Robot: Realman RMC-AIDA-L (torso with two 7-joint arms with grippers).
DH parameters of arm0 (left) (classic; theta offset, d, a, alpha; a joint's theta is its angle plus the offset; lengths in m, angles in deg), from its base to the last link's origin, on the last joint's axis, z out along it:
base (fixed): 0 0 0 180
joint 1: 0 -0.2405 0 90
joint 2: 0 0 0 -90
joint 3: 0 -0.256 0 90
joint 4: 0 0 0 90
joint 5: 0 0.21 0 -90
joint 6: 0 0 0 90
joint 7: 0 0.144 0 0
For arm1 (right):
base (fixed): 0 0 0 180
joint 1: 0 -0.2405 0 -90
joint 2: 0 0 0 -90
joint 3: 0 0.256 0 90
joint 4: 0 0 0 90
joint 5: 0 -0.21 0 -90
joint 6: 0 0 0 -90
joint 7: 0 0.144 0 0
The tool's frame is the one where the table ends.
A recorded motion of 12 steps. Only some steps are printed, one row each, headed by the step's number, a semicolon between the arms.
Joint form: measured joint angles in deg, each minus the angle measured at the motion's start. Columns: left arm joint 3, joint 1, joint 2, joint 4, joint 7, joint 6, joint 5; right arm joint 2, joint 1, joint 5, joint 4, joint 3, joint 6, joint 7.
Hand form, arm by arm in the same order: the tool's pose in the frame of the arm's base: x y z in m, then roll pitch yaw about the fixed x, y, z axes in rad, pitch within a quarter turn. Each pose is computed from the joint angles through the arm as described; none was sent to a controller.
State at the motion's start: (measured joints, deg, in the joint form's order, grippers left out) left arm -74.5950 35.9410 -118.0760 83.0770 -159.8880 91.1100 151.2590; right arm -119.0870 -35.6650 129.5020 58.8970 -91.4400 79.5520 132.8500
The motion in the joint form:
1: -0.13 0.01 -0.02 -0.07 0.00 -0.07 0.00; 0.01 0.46 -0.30 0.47 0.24 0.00 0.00
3: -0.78 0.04 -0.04 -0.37 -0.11 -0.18 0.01; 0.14 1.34 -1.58 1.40 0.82 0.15 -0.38
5: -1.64 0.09 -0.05 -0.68 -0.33 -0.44 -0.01; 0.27 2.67 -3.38 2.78 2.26 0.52 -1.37
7: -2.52 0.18 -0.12 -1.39 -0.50 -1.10 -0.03; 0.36 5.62 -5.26 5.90 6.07 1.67 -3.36
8: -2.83 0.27 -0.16 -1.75 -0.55 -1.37 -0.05; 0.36 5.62 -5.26 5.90 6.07 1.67 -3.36
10: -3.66 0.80 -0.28 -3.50 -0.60 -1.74 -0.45; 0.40 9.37 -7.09 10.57 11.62 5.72 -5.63
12: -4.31 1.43 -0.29 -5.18 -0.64 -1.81 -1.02; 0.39 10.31 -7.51 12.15 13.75 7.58 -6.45
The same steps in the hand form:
1: -0.1654 0.3695 0.0344 -2.5814 0.0262 0.8896; 0.1894 0.3236 -0.0786 -3.0441 -0.2356 -0.5594
3: -0.1654 0.3688 0.0317 -2.5830 0.0360 0.8889; 0.1883 0.3228 -0.0759 -3.0532 -0.2069 -0.5633
5: -0.1649 0.3683 0.0283 -2.5841 0.0459 0.8864; 0.1869 0.3224 -0.0704 -3.0651 -0.1594 -0.5670
7: -0.1651 0.3683 0.0239 -2.5858 0.0540 0.8846; 0.1889 0.3227 -0.0552 -3.0643 -0.0758 -0.5772
8: -0.1651 0.3685 0.0220 -2.5872 0.0572 0.8841; 0.1889 0.3227 -0.0552 -3.0643 -0.0758 -0.5772
10: -0.1658 0.3681 0.0147 -2.6016 0.0760 0.8900; 0.1933 0.3179 -0.0309 -3.0717 0.0061 -0.5861
12: -0.1661 0.3675 0.0086 -2.6175 0.0952 0.8968; 0.1942 0.3162 -0.0216 -3.0741 0.0281 -0.5833

